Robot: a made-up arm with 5 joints.
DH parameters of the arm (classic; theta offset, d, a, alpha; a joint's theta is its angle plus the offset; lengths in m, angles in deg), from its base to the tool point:
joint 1: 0 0.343 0 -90
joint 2: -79.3 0 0.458 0
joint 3: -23.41 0 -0.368 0
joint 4: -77.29 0 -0.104 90
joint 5: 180 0.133 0 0
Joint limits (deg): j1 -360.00..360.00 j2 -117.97..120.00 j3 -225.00..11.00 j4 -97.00..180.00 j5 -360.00..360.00
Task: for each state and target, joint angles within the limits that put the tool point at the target. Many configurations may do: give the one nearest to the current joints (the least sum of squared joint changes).
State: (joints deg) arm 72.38 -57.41 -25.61 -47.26 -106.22
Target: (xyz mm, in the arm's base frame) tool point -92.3 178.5 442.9
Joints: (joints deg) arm 117.34 -34.04 11.00 -21.46 -106.22
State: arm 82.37 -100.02 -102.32 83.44 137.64
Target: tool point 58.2 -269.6 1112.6
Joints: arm 102.18 -63.32 -108.02 71.88 137.64
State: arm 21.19 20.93 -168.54 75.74 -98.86
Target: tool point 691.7 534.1 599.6
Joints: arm 37.67 49.96 -149.01 85.18 -98.86
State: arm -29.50 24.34 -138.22 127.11 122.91
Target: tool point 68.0 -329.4 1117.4
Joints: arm -78.34 0.91 -155.85 114.48 122.91
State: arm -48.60 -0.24 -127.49 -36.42 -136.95
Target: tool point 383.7 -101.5 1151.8
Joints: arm -14.82 6.46 -118.11 -44.75 -136.95
